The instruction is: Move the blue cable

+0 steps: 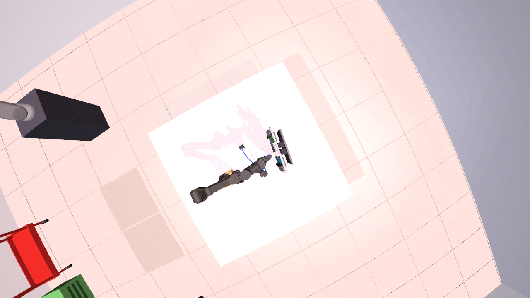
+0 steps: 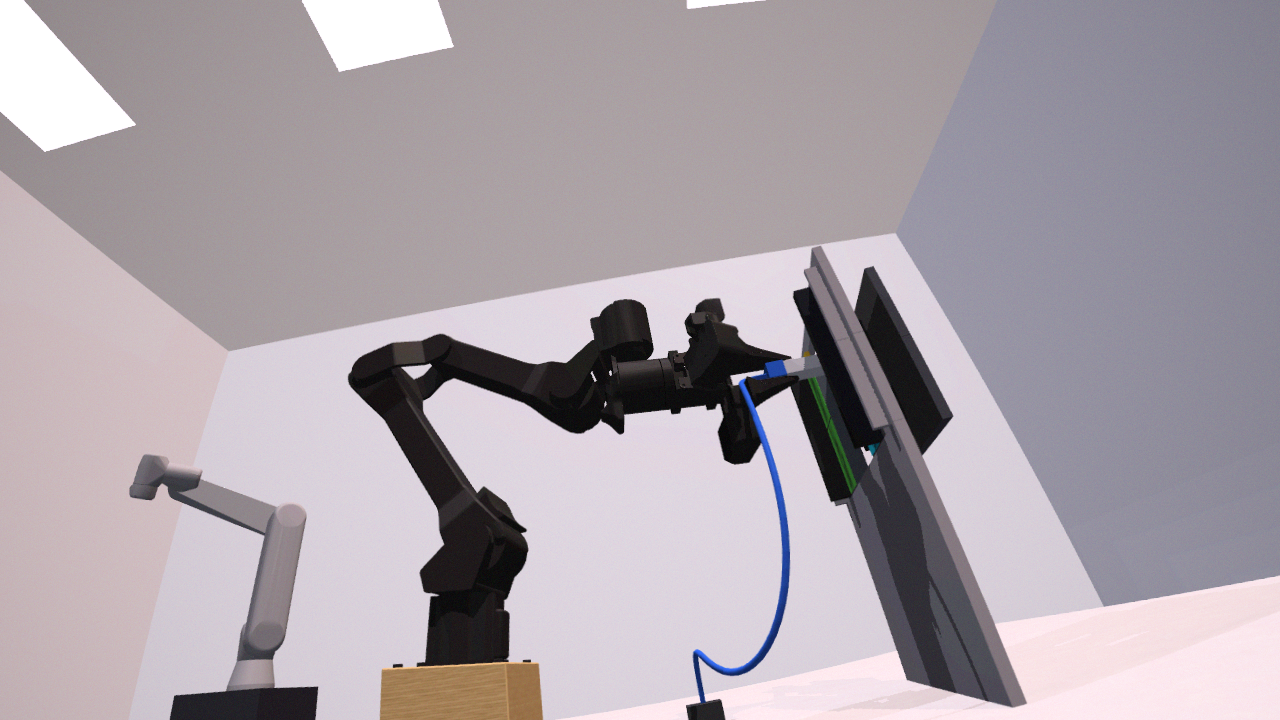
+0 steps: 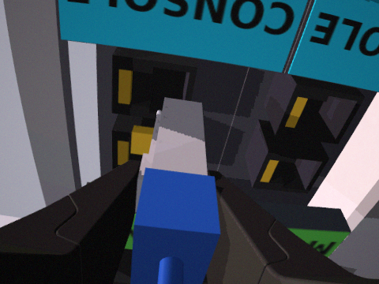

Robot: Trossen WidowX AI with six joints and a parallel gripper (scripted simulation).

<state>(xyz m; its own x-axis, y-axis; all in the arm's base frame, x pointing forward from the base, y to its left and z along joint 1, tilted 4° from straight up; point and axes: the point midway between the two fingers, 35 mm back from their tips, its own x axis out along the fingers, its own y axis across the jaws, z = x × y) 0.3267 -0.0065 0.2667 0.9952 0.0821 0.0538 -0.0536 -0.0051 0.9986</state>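
My gripper tip is now 80 mm short of the dark rack panel, 10 mm to the right of it and 30 mm above it. The rest, counted from my gripper tip: blue plug: right at my gripper tip; then black block: 170 mm behind, 160 mm to the left, 330 mm below.
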